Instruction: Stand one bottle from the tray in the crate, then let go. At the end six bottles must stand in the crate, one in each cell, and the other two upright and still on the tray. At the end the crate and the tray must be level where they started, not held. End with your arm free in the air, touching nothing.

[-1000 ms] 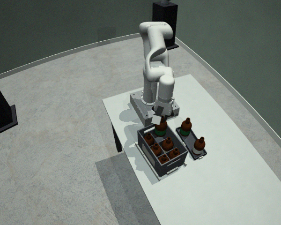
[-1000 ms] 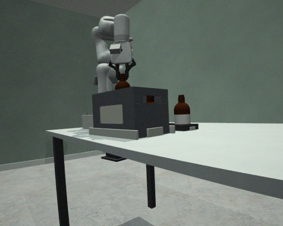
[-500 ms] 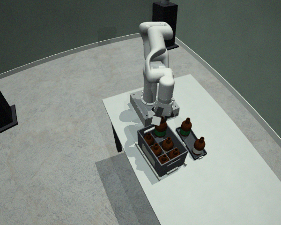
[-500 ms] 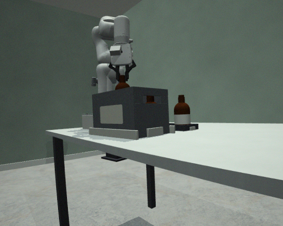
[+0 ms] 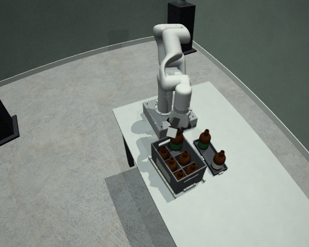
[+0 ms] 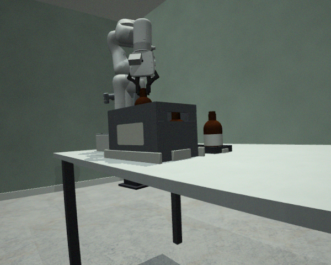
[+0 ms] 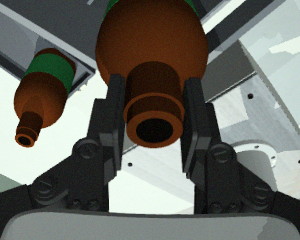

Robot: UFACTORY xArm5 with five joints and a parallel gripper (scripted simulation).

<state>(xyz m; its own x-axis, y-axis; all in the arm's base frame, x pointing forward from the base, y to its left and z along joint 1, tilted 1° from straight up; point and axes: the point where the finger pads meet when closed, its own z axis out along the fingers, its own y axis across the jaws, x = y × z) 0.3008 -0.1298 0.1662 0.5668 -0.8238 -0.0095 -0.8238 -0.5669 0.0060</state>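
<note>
Now: hand 9 cm short of the dark grey crate, 5 cm to the left of it and 18 cm above it. From my hand the other things lie so: dark tray 12 cm ahead, 19 cm to the left, 25 cm below.
</note>
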